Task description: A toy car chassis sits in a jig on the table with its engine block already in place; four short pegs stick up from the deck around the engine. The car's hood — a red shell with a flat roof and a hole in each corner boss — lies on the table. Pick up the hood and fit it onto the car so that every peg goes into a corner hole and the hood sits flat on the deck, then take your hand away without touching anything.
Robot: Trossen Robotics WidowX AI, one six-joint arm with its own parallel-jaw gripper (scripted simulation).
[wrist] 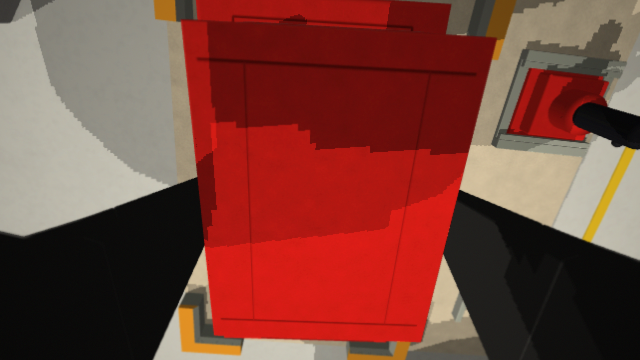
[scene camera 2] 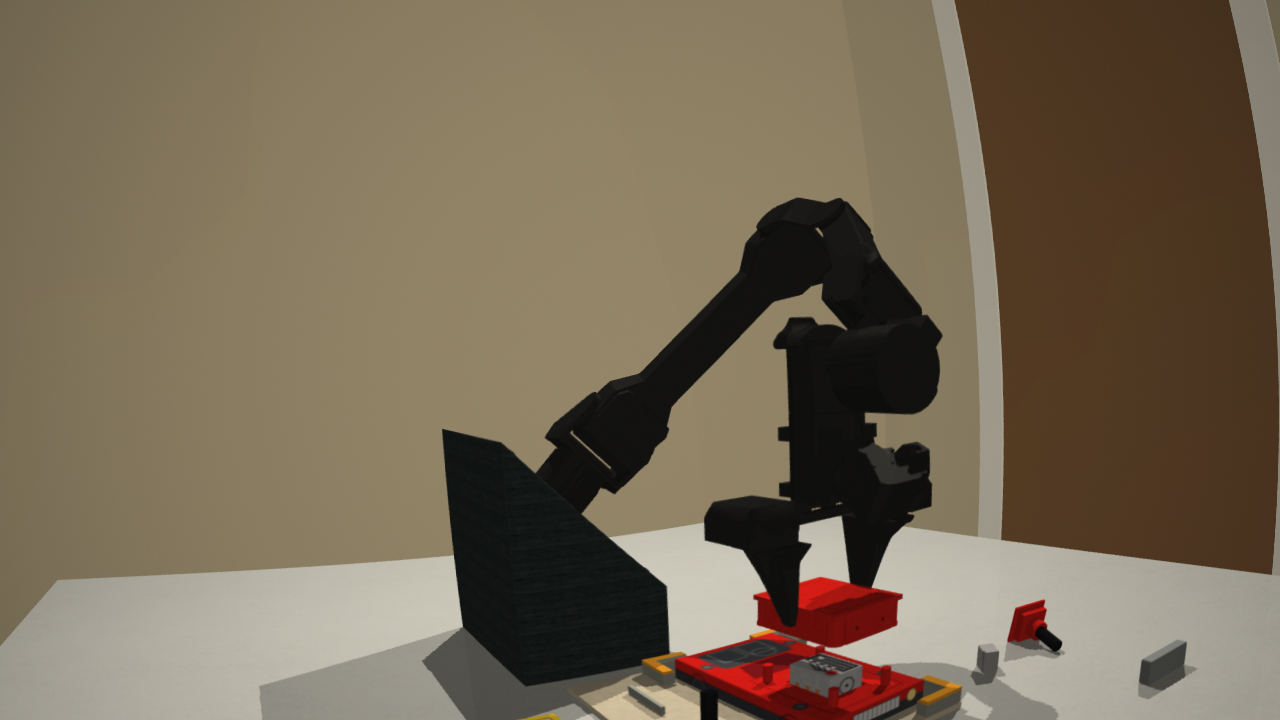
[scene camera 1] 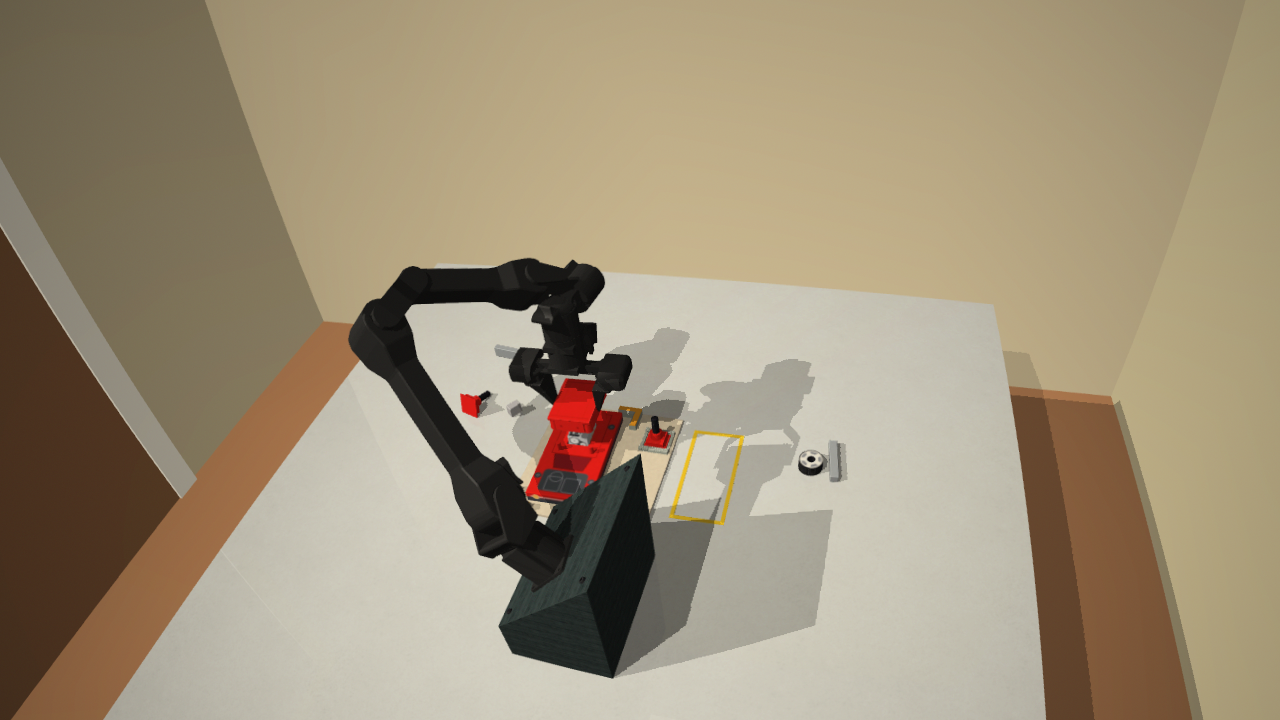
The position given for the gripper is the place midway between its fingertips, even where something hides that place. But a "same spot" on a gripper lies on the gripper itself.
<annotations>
gripper: wrist; scene camera 2 825, 614; scene camera 1
red hood: wrist; scene camera 2 832, 613; scene camera 1
same spot on red hood: (wrist: 329, 159) = (scene camera 1: 579, 392)
same spot on gripper: (wrist: 116, 277) = (scene camera 1: 551, 379)
</annotations>
